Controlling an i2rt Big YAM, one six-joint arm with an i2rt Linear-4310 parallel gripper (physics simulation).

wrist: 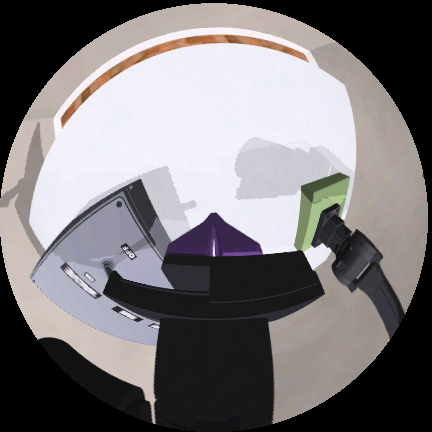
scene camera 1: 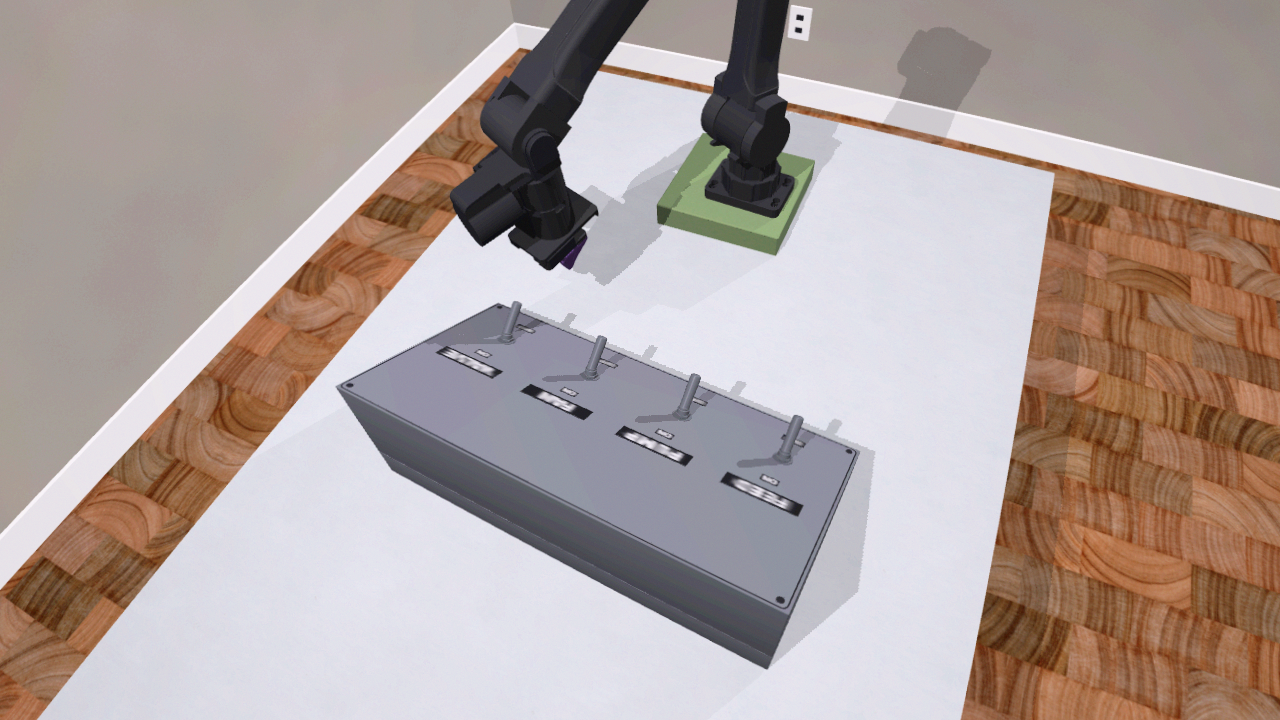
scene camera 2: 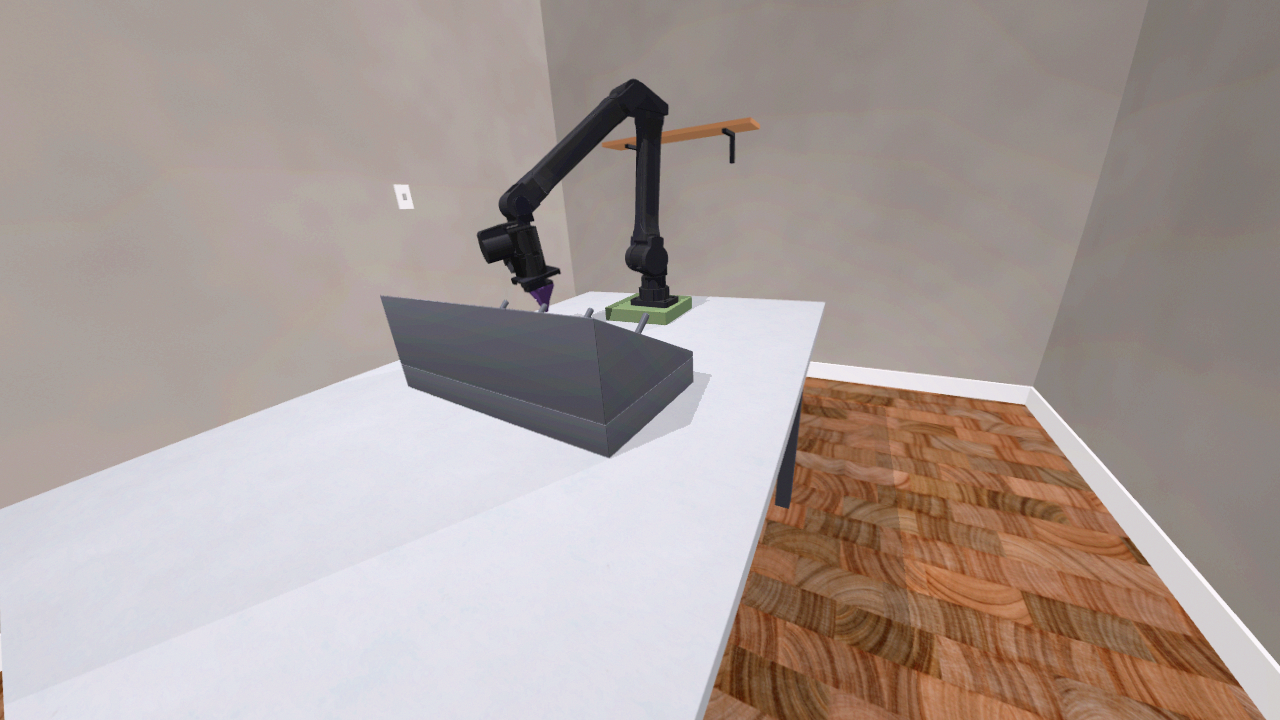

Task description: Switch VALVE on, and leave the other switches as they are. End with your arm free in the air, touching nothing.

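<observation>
A grey sloped panel carries a row of toggle levers. In scene camera 1, the leftmost lever, the second lever, the third lever and the rightmost lever all lean alike toward the far edge, away from their small ON plates. The black name labels are too blurred to read, so VALVE cannot be picked out. In the wrist view an OFF plate shows by the leftmost lever. My gripper, with purple fingers, is shut and empty, in the air beyond the far edge, apart from the levers.
The arm base stands on a green block behind the panel, on the white table. A wooden shelf hangs on the back wall. A wall runs along the table's left side.
</observation>
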